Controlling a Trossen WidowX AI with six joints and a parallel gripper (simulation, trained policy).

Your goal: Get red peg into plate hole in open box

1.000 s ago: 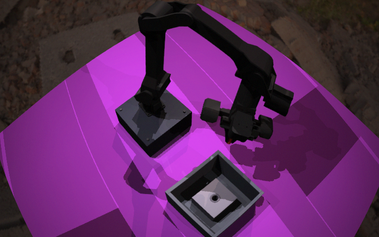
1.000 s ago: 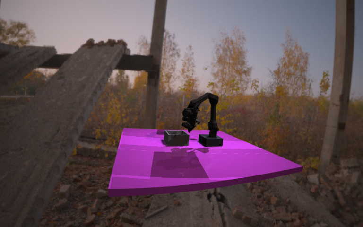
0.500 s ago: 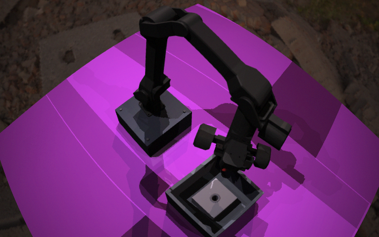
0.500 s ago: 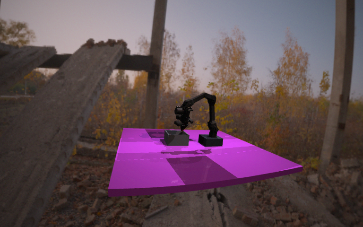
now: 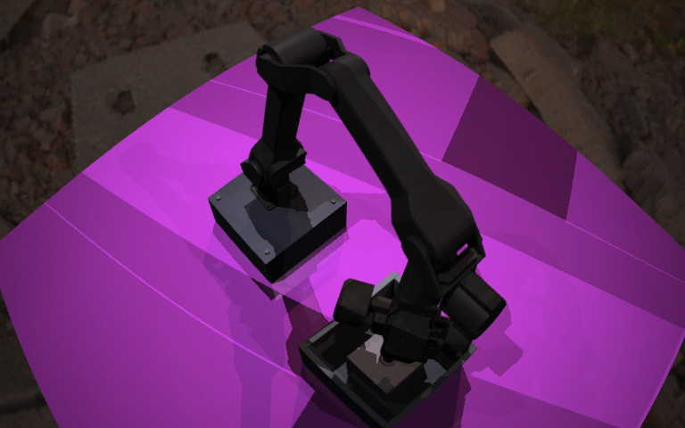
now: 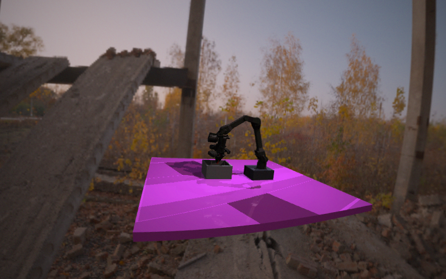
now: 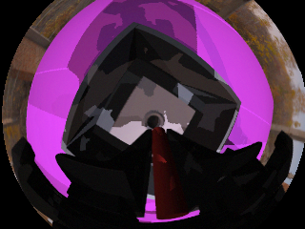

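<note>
Now: the red peg 1 cm to the left of my gripper tip and 3 cm above it. The rest, counted from my gripper tip: grey plate (5 cm below); then dark box (7 cm below).
</note>
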